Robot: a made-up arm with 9 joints.
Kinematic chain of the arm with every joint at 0, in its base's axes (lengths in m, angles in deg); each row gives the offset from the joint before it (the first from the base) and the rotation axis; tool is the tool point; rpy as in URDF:
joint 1: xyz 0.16 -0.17 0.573 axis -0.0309 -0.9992 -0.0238
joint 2: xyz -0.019 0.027 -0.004 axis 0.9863 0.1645 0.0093
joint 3: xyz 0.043 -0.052 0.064 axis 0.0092 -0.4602 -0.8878
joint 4: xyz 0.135 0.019 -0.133 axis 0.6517 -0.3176 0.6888
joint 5: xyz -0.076 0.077 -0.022 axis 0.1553 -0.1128 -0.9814
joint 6: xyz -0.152 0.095 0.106 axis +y
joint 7: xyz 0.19 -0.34 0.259 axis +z
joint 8: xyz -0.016 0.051 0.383 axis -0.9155 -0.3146 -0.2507
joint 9: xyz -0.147 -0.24 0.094 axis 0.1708 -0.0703 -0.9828
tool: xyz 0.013 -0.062 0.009 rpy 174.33 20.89 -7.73
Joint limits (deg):
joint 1: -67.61..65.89
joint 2: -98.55..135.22
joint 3: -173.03..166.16
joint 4: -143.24..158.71
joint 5: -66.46..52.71
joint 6: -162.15..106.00
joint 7: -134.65..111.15
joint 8: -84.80..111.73
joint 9: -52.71..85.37
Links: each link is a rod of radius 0.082 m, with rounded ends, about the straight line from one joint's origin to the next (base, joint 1, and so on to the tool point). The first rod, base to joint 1, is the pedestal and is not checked.
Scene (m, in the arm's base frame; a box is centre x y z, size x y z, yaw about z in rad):
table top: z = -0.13
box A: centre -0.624 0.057 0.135 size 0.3 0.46 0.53 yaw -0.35
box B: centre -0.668 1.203 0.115 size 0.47 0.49 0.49 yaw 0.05
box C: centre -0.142 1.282 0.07 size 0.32 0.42 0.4 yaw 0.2
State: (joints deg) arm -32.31 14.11 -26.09 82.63 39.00 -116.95 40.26 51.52 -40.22
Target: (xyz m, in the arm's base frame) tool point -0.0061 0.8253 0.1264
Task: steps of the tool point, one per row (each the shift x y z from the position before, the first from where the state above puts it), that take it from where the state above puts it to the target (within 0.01 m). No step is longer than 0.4 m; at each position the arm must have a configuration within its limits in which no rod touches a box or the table.
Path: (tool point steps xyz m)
1: -0.0581 0.2305 0.2264
2: 0.0515 0.2225 0.2821
3: 0.1817 0.1939 0.2811
4: 0.1695 0.1827 0.0763
5: 0.2015 0.1182 0.0597
6: 0.2088 0.0583 0.0399
7: 0.1978 0.0106 0.0194
8: -0.1624 0.1605 -0.2056
9: -0.0988 0.1217 -0.3067
10: 0.0246 0.0504 -0.3631
11: 0.1761 -0.0371 -0.3378

